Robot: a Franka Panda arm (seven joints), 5 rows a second.
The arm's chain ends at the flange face. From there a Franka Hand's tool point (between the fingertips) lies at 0.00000 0.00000 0.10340 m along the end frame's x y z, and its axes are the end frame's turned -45 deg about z.
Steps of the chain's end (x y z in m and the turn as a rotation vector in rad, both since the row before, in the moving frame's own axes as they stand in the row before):
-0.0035, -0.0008, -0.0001, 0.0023, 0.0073, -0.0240
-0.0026, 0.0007, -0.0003, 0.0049, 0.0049, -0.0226
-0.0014, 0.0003, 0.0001, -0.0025, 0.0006, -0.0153
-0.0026, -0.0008, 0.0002, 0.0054, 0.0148, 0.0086
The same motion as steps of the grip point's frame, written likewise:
-0.0012, -0.0027, -0.0001, -0.0035, 0.0068, -0.0240
-0.0016, -0.0014, -0.0003, 0.0000, 0.0069, -0.0226
-0.0013, -0.0006, 0.0001, -0.0022, -0.0013, -0.0153
0.0002, -0.0017, 0.0002, -0.0066, 0.0143, 0.0086

